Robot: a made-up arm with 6 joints.
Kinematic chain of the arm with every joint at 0, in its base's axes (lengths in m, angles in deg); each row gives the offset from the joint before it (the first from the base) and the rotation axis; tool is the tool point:
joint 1: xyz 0 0 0.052 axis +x
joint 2: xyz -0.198 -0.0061 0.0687 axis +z
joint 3: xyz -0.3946 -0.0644 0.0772 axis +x
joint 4: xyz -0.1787 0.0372 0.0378 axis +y
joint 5: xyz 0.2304 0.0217 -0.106 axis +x
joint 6: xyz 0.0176 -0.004 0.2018 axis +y
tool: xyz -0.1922 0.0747 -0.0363
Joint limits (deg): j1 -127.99..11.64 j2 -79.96..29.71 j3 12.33..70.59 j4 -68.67..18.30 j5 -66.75..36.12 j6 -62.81..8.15
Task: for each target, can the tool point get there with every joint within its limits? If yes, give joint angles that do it. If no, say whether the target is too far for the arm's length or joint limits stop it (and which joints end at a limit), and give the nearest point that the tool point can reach.
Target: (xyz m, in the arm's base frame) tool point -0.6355 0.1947 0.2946
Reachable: yes | joints -2.46 -19.75 20.74 -30.21 2.26 -28.90
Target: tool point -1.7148 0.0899 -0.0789
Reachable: no: too far | nearest point -0.8645 0.1564 -0.0925 | short by 0.853 m
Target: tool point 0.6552 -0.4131 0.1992
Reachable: no: joint limits stop it (at a limit: joint 1, joint 2, joint 4, joint 6) | nearest point -0.1655 -0.2448 -0.3259 | short by 0.989 m
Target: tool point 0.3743 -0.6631 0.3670
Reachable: no: joint limits stop it (at a limit: joint 1, joint 2, joint 3, joint 4, joint 5, joint 6) | nearest point -0.4125 -0.3870 0.2707 | short by 0.839 m
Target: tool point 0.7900 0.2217 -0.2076
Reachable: no: joint limits stop it (at a limit: joint 2, joint 3, joint 5, joint 6) | nearest point -0.0865 0.3486 -0.3561 | short by 0.898 m
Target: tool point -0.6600 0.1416 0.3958
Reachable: yes | joints -57.83 15.97 65.96 -33.52 -5.58 -19.55
